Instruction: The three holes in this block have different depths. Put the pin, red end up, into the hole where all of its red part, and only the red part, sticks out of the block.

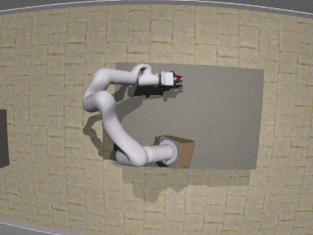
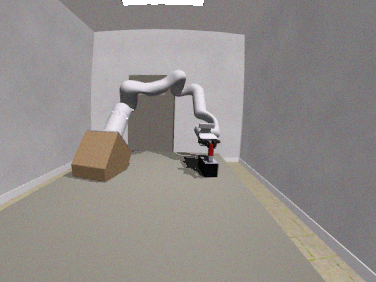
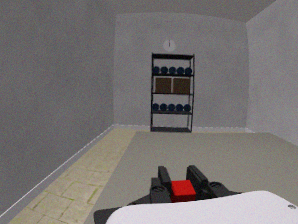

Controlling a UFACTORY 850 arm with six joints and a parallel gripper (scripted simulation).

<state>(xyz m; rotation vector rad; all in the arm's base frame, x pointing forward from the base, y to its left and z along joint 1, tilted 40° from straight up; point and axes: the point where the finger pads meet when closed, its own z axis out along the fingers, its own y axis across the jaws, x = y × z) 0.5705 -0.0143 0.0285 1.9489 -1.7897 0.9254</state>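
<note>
My hand is 2 cm above the pin. Round my hand: block (1 cm behind, 6 cm to the left, 13 cm below).
</note>
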